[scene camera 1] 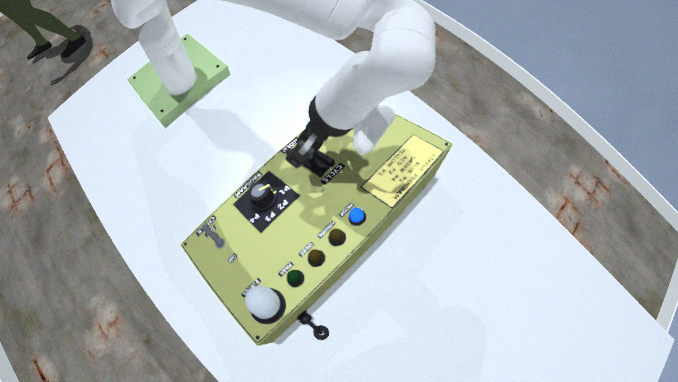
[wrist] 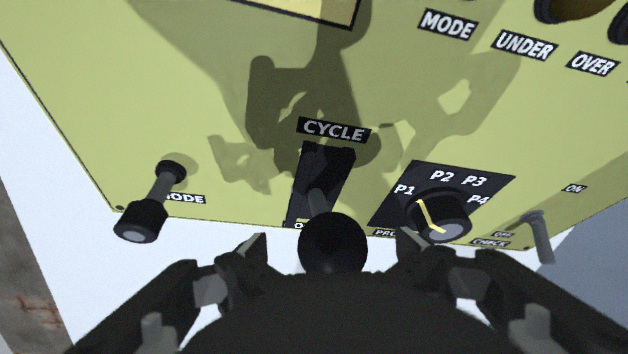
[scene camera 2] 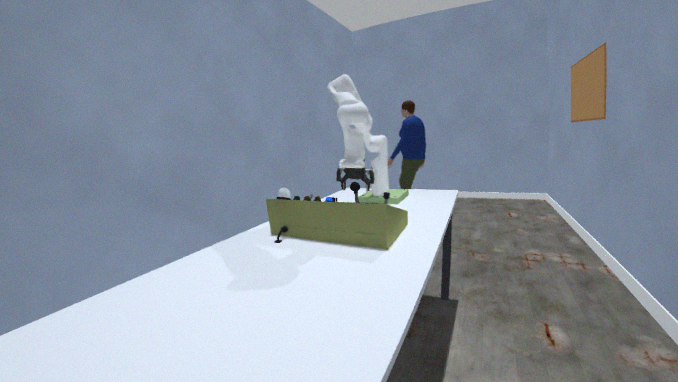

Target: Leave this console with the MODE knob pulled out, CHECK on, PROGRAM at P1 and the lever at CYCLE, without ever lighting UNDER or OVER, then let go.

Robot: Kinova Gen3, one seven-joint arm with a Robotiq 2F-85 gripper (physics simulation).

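The console [scene camera 1: 240,265] [scene camera 2: 330,222] lies on the table. The MODE knob [wrist: 142,220] [scene camera 2: 386,195] stands out on a long stem, and the MODE lamp [scene camera 1: 356,216] is blue. The UNDER lamp [scene camera 1: 337,236] and OVER lamp [scene camera 1: 316,257] are dark. The PROGRAM knob [scene camera 1: 263,196] [wrist: 442,220] points at P1. The CHECK toggle [scene camera 1: 213,236] [wrist: 541,237] tilts to OFF. The lever's black ball [wrist: 332,250] is between the spread fingers, overlapping the HOLD label; its exact tilt is unclear. My gripper [wrist: 330,243] [scene camera 1: 317,164] is open around it, and hides it in scene camera 1.
The white STATUS dome [scene camera 1: 262,302] and dark PASS lamp [scene camera 1: 295,277] are on the console. The yellow status card [scene camera 1: 404,170] is at its other end. A small black crank-like part [scene camera 1: 320,331] is at its side. The arm's green base plate [scene camera 1: 210,75] stands behind; a person [scene camera 2: 413,140] is beyond.
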